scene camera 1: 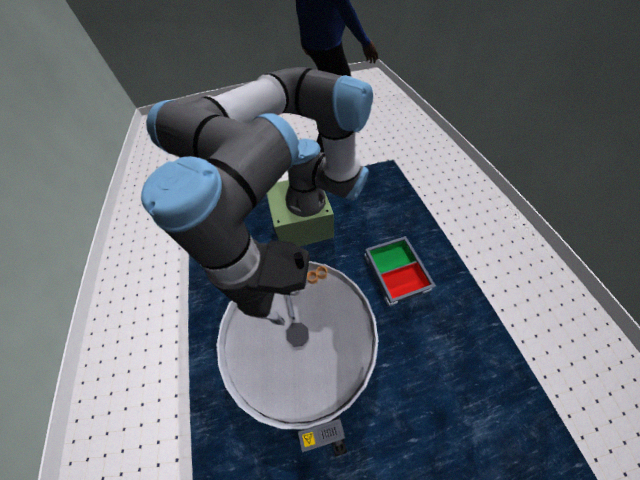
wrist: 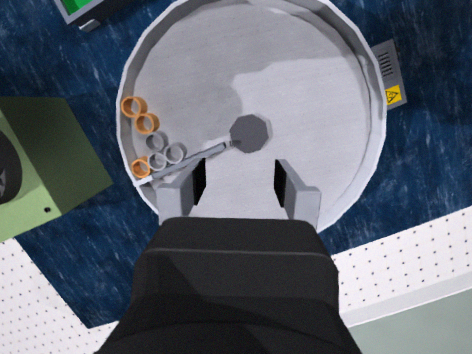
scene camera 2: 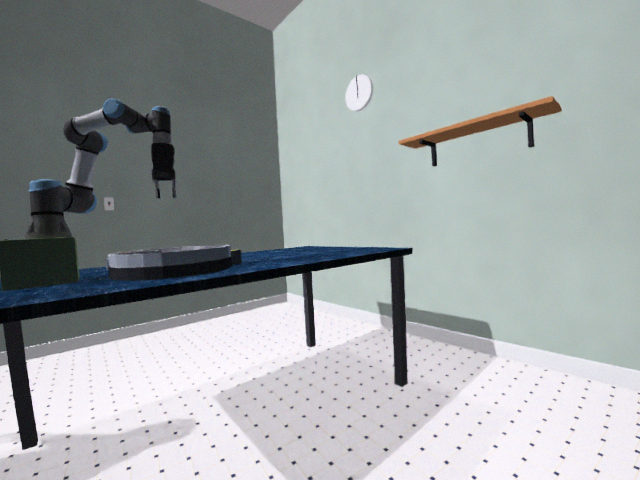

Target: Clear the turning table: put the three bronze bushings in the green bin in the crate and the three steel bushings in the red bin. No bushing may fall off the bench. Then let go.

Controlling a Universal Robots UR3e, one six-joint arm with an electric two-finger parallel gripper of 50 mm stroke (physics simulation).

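Frame: origin at the arm's base, x ahead, y left, z up, level; centimetres.
Seen in the pictures: gripper, fingertip midpoint: (scene camera 1: pixel 282 307) (wrist: pixel 239 172) (scene camera 2: pixel 166 197); arm's base, origin of the base link: (scene camera 1: pixel 305 201) (scene camera 2: pixel 49 240).
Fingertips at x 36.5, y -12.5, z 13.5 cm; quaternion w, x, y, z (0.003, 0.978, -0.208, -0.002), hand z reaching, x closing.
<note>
Pixels of each thing's top centre, then the offset from my fingertips to it. "spot": a spot on its surface instead.
- third bronze bushing, middle of its top: (wrist: pixel 140 168) dx -17.7, dy +1.8, dz -19.8 cm
- crate, middle of its top: (scene camera 1: pixel 399 266) dx -9.4, dy +34.7, dz -22.7 cm
- empty green bin, surface spot: (scene camera 1: pixel 390 255) spot: dx -15.7, dy +35.7, dz -27.1 cm
- empty red bin, surface spot: (scene camera 1: pixel 405 281) spot: dx -5.6, dy +36.2, dz -27.1 cm
- fixed bar, surface spot: (wrist: pixel 205 153) spot: dx -6.4, dy -0.1, dz -19.4 cm
- grey hub, middle of its top: (wrist: pixel 248 134) (scene camera 1: pixel 297 334) dx +1.0, dy -0.3, dz -21.6 cm
- grey control box, surface spot: (wrist: pixel 391 75) (scene camera 1: pixel 321 437) spot: dx +24.9, dy -0.4, dz -21.9 cm
The turning table (scene camera 1: pixel 289 382) (scene camera 2: pixel 165 259) (wrist: pixel 305 95) carries six bushings. In the wrist view, bronze bushings (wrist: pixel 125 106) (wrist: pixel 156 123) sit at its left rim, and a third bronze bushing (wrist: pixel 133 169) sits by the bar. Steel bushings (wrist: pixel 148 142) (wrist: pixel 149 161) (wrist: pixel 183 152) cluster beside them. Two bronze bushings (scene camera 1: pixel 312 282) (scene camera 1: pixel 326 270) show in scene view 1; the arm hides the others. The gripper (scene camera 1: pixel 285 317) (scene camera 2: pixel 166 196) (wrist: pixel 240 181) is open and empty, pointing down high above the turning table. The crate (scene camera 1: pixel 378 279) (wrist: pixel 82 14) has an empty green bin (scene camera 1: pixel 390 255) and an empty red bin (scene camera 1: pixel 405 281).
A fixed bar (wrist: pixel 205 153) crosses from near the grey hub (scene camera 1: pixel 297 334) (wrist: pixel 249 133) to the rim. The green robot base block (scene camera 1: pixel 305 229) (wrist: pixel 75 160) stands near the bushings. A grey control box (scene camera 1: pixel 323 435) (wrist: pixel 391 75) adjoins the rim. A person (scene camera 1: pixel 323 25) stands behind the bench.
</note>
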